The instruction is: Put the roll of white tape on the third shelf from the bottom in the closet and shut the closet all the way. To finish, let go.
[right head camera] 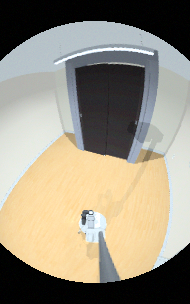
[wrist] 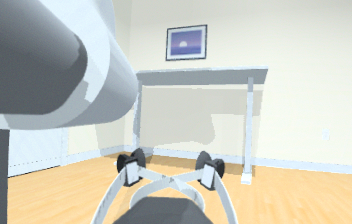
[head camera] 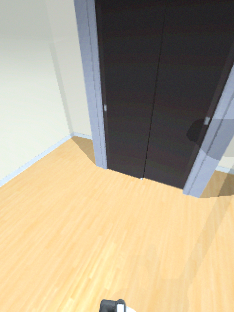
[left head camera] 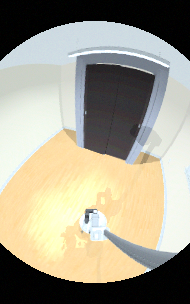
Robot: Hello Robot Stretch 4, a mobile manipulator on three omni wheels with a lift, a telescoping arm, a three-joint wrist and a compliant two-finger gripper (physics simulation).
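Frame: origin at the robot's base, x ahead, y left, z up, level; millimetres.
Seen in the pictures: gripper, fingertip midpoint: (right head camera: 82,234) (wrist: 171,162) (left head camera: 85,233).
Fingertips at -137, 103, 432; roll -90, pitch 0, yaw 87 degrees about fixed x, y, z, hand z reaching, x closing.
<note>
A point is followed by its place in that frame, as x, y, z.
The closet (head camera: 155,100) @(1597, -327, 1126) (left head camera: 116,110) @(1582, -364, 1146) (right head camera: 109,107) @(1591, -342, 1180) has two dark door panels in a grey-blue frame, with a small light handle near each outer edge. Both panels look shut, so the shelves inside are hidden. My gripper (wrist: 171,162) @(-137, 103, 432) is open in the wrist view, its two dark fingertips wide apart with no object between them. It is far from the closet. The roll of white tape does not show in any view.
A table (wrist: 200,76) @(-1899, 432, 898) with a grey top and light legs stands against the wall in the wrist view, under a framed picture (wrist: 186,43) @(-2537, 340, 1452). A pale door (wrist: 35,150) @(-1631, -971, 155) is at the left. Walls with pale baseboards flank the closet. My base (left head camera: 93,221) (right head camera: 93,221) is on the wooden floor.
</note>
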